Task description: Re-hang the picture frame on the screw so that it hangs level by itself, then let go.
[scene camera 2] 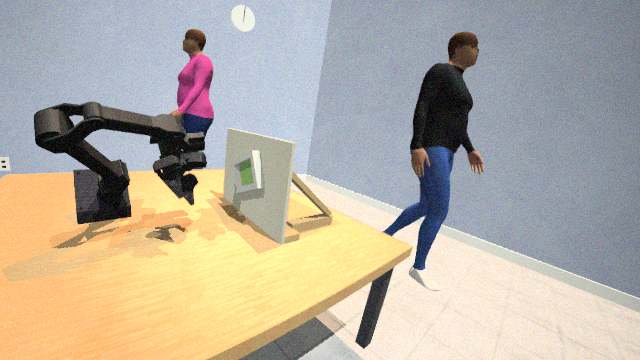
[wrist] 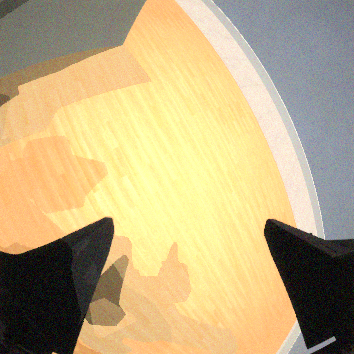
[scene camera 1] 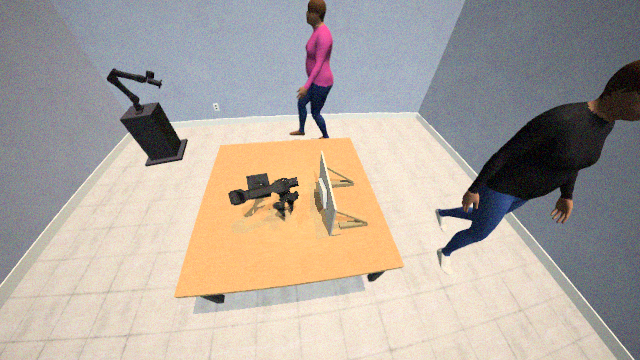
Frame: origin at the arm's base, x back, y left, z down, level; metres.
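Seen in the pictures: gripper, fingertip midpoint: (scene camera 2: 187, 201) (wrist: 191, 227) (scene camera 1: 288, 214); arm's base at its link origin: (scene camera 2: 109, 193) (scene camera 1: 261, 187).
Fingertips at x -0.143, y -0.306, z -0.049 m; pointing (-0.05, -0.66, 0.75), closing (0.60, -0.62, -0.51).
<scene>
Offsets run from my fingertips to a thing's middle. "pt": to the spot under its first point. Level surfaces: height alone.
The small picture frame @(dz -0.047, dx -0.243, dy +0.069 m) (scene camera 1: 323, 194) (scene camera 2: 257, 170), white with a green picture, is at the front face of the upright grey panel (scene camera 1: 330, 215) (scene camera 2: 275, 200) (wrist: 65, 37). It is above the table and casts a shadow on the panel. Whether it is exactly level is hard to tell. The screw does not show; the frame may hide it. My gripper (scene camera 1: 286, 212) (scene camera 2: 187, 196) (wrist: 191, 227) is open and empty, fingers pointing down above the table, in front of the panel and apart from the frame. The picture frame does not show in the wrist view.
Angled wooden braces @(pt dz +0.088, dx -0.399, dy -0.111 m) (scene camera 1: 352, 220) (scene camera 2: 312, 197) stand behind the panel on the wooden table @(dz +0.128 m) (scene camera 1: 280, 260) (scene camera 2: 200, 295) (wrist: 190, 165). A person in pink (scene camera 1: 320, 55) (scene camera 2: 196, 85) is beyond the table's far edge. A person in black (scene camera 1: 545, 145) (scene camera 2: 440, 110) is beyond its right side.
</scene>
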